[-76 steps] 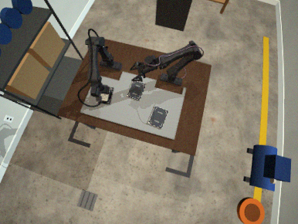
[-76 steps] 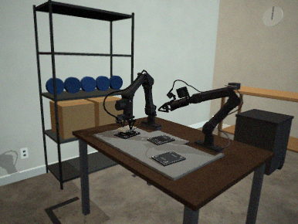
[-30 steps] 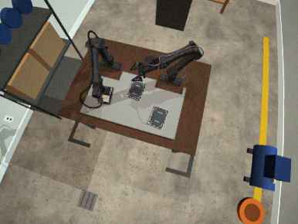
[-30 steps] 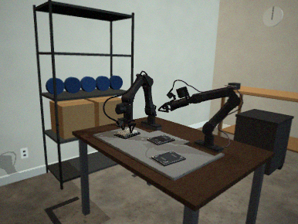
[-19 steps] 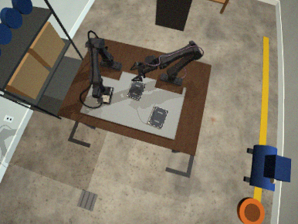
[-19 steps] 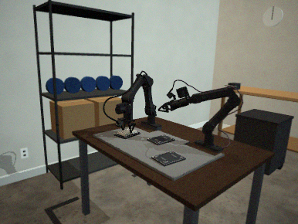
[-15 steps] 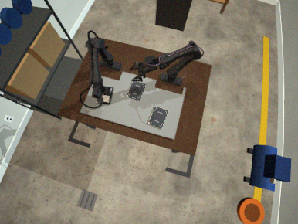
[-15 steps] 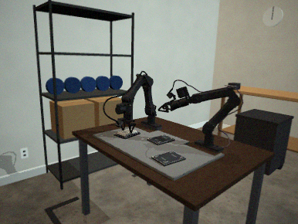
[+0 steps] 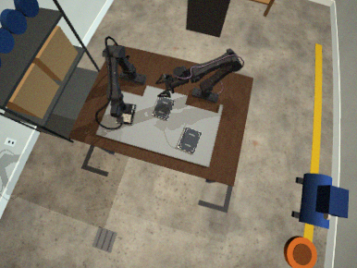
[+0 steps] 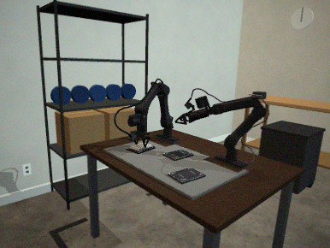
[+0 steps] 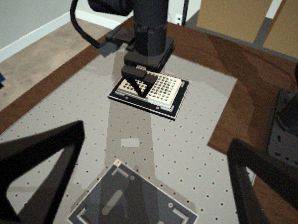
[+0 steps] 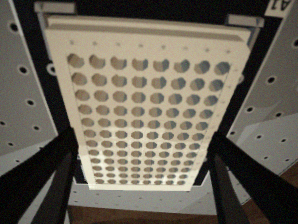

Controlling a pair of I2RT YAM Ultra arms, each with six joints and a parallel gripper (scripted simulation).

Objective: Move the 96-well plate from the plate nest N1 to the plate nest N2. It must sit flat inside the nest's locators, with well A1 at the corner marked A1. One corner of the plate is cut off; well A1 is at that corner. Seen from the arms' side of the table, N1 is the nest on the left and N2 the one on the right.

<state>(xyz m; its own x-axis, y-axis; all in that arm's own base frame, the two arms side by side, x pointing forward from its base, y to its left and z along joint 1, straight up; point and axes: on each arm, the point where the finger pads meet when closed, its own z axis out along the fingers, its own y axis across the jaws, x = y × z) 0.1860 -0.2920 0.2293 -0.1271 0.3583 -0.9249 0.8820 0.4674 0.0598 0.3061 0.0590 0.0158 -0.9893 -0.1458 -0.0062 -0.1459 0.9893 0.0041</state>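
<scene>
Right now the 96-well plate is 10 mm below my right hand.
</scene>
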